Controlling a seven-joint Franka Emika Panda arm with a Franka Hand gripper.
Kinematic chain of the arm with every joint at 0, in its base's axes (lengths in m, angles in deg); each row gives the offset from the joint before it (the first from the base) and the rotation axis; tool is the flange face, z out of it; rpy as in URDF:
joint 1: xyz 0 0 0.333 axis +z
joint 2: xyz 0 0 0 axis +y
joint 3: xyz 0 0 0.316 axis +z
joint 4: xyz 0.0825 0 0 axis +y
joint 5: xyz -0.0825 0 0.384 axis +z
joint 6: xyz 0 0 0 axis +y
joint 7: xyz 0.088 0 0 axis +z
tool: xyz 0 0 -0.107 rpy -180 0 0
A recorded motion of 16 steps. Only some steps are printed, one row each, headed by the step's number.
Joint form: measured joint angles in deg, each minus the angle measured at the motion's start. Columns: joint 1, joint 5, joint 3, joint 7, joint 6, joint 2, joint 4.
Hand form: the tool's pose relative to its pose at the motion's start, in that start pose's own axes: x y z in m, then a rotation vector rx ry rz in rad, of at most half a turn. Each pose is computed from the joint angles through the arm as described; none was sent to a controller.
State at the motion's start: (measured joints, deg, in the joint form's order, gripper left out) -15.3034 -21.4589 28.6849 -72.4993 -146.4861 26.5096 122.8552
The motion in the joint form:
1: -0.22 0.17 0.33 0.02 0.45 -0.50 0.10
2: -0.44 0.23 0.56 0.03 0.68 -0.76 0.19
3: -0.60 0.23 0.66 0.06 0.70 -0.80 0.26
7: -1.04 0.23 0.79 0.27 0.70 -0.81 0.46
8: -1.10 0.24 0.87 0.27 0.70 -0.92 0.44
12: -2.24 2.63 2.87 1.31 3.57 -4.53 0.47
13: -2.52 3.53 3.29 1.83 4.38 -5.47 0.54
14: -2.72 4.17 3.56 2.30 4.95 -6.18 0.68
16: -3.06 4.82 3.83 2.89 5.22 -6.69 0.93
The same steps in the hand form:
1: -0.0005 0.0000 -0.0037 -0.0020 0.0015 0.0003
2: -0.0006 0.0004 -0.0055 -0.0032 0.0020 0.0008
3: -0.0003 0.0010 -0.0056 -0.0035 0.0015 0.0013
7: 0.0013 0.0035 -0.0048 -0.0054 -0.0006 0.0026
8: 0.0015 0.0032 -0.0060 -0.0036 0.0009 0.0025
12: -0.0005 -0.0004 -0.0361 -0.0025 0.0110 0.0052
13: -0.0010 -0.0003 -0.0431 -0.0039 0.0101 0.0062
14: -0.0015 0.0003 -0.0478 -0.0060 0.0092 0.0053
16: -0.0015 0.0019 -0.0505 -0.0062 0.0059 0.0044

